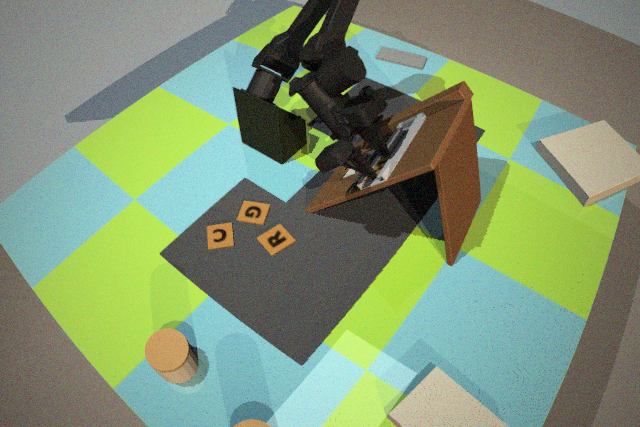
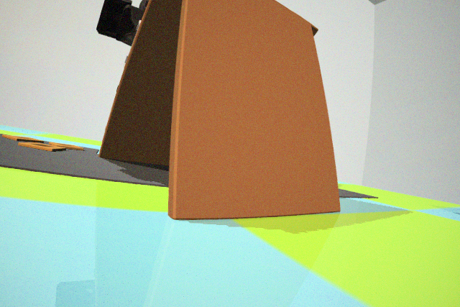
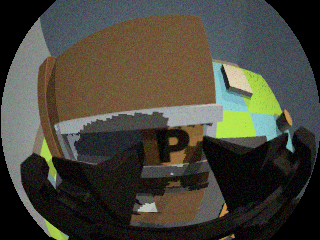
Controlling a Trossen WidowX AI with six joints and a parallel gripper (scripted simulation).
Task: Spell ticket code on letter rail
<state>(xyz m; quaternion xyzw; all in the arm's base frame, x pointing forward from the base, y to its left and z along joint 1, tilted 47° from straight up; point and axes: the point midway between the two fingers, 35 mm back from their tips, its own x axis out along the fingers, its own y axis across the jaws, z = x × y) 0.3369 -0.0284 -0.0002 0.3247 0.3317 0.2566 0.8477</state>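
The white ticket lies 80 mm behind my gripper tip, 60 mm to the left of it and 80 mm below it. From my gripper tip the other things lie so: dark mat (160 mm behind, 30 mm to the left, 170 mm below); grey slab (330 mm behind, 570 mm to the left, 160 mm below).
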